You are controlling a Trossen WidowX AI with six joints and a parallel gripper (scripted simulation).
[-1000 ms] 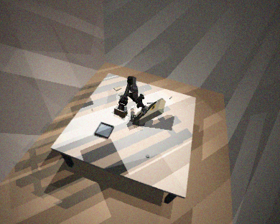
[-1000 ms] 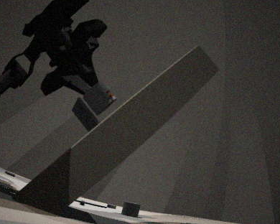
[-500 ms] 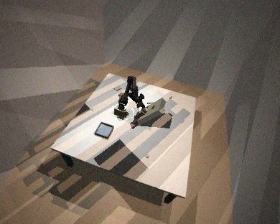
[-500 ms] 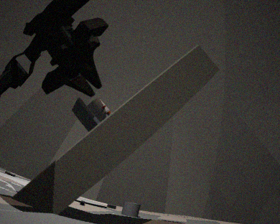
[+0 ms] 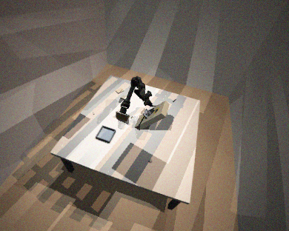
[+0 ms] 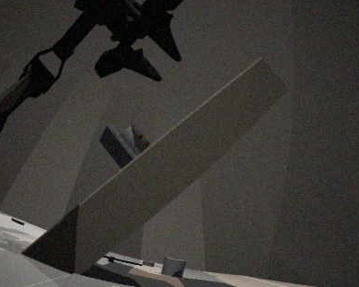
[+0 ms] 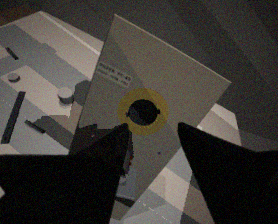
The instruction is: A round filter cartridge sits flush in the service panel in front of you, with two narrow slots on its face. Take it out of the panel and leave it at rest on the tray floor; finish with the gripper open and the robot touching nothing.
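My gripper tip is 30 mm past the round filter cartridge and 120 mm above it. The rest, counted from my gripper tip: sloping service panel 20 mm ahead, 140 mm below; dark square tray 360 mm behind, 290 mm to the right, 300 mm below.
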